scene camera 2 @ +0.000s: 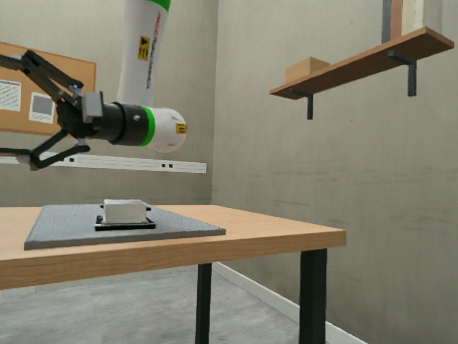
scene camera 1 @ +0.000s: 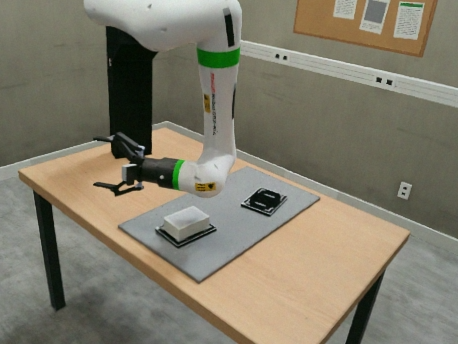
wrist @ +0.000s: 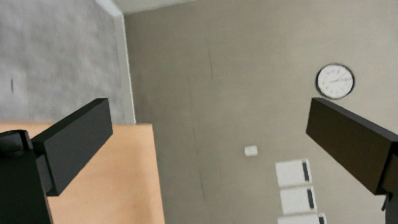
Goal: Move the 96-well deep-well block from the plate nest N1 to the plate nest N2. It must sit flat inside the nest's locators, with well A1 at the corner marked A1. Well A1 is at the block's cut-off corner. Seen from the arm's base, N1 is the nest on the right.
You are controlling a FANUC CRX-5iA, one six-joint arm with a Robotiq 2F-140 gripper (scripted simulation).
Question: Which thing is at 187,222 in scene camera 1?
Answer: A white 96-well deep-well block.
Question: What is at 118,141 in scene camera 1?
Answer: The gripper.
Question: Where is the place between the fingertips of the gripper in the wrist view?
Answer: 209,116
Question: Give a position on a white 96-well deep-well block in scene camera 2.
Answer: At 115,211
